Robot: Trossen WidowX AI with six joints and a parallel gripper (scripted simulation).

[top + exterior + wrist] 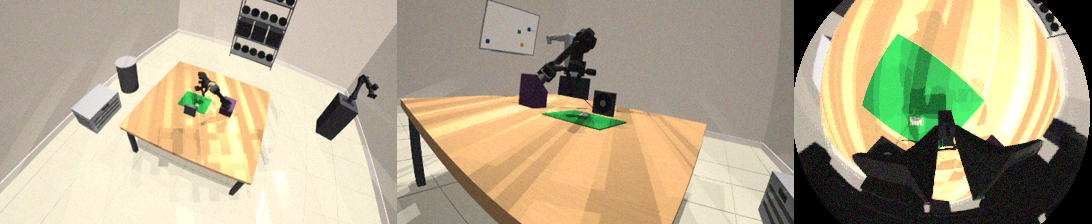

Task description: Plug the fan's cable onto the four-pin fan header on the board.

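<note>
The green board is 6 cm ahead of my gripper tip, 4 cm to the left of it and 13 cm below it. Round my gripper tip: black square fan: 1 cm ahead, 22 cm to the left, 6 cm below; then dark fan plug: 1 cm below.
</note>
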